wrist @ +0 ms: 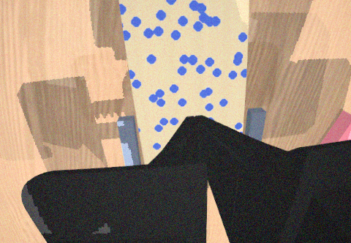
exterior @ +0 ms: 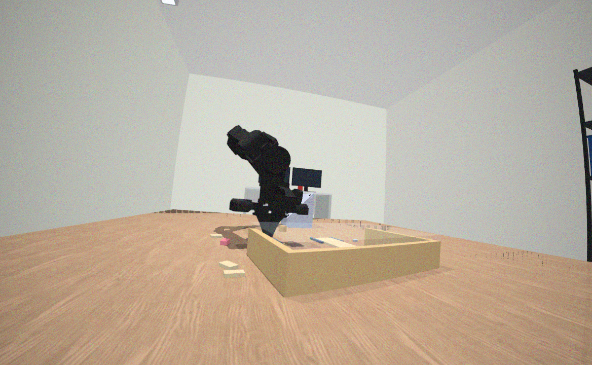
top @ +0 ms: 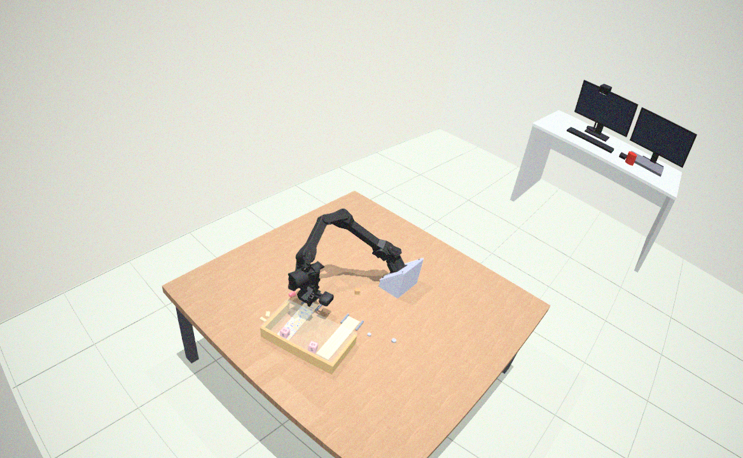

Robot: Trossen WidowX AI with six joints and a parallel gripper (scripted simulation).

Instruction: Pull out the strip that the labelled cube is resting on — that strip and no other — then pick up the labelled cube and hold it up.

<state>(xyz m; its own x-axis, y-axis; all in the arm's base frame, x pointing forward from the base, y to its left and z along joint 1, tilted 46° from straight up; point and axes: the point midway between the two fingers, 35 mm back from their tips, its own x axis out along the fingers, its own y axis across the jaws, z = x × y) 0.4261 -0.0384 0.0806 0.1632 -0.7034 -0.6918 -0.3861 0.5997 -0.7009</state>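
My gripper tip is 9 cm short of the dotted strip and 4 cm to the right of it. Also, from my gripper tip: cream block (14 cm to the right, 5 cm behind); then pink block (10 cm to the right, 2 cm ahead); then orange cube (23 cm behind, 4 cm to the left).
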